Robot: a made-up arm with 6 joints.
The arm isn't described. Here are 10 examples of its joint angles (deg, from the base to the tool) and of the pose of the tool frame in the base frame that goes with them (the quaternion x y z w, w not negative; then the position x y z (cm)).
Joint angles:
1: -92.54 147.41 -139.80 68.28 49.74 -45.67
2: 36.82 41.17 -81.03 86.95 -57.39 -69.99
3: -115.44 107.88 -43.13 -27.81 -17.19 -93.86
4: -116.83 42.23 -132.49 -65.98 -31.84 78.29
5: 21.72 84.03 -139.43 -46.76 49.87 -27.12
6: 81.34 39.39 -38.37 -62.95 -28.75 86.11
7: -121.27 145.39 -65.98 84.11 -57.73 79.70
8: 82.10 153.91 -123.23 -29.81 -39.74 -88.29
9: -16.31 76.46 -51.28 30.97 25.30 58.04
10: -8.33 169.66 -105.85 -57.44 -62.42 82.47
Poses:
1: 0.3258 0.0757 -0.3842 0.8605 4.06 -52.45 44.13
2: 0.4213 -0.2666 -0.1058 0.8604 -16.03 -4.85 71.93
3: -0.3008 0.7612 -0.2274 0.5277 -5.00 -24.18 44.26
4: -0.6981 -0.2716 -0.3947 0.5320 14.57 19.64 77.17
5: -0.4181 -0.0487 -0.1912 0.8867 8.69 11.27 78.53
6: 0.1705 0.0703 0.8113 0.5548 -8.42 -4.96 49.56
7: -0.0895 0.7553 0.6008 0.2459 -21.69 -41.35 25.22
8: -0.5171 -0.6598 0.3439 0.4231 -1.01 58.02 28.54
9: 0.7154 0.2606 -0.2295 0.6063 13.50 9.07 59.78
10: 0.4057 0.2617 0.2910 0.8260 46.59 3.22 6.42
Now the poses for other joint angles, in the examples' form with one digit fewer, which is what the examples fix.
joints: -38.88 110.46 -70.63 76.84 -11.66 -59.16
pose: 0.216 0.241 -0.435 0.840 31.1 -16.3 52.4
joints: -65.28 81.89 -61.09 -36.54 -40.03 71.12
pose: 0.236 -0.195 -0.286 0.908 14.4 -10.5 55.8
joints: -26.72 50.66 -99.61 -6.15 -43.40 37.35
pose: -0.012 -0.700 0.080 0.710 -4.3 14.3 75.9
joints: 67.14 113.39 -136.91 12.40 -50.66 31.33
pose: 0.575 -0.320 0.544 0.522 5.4 41.6 71.0
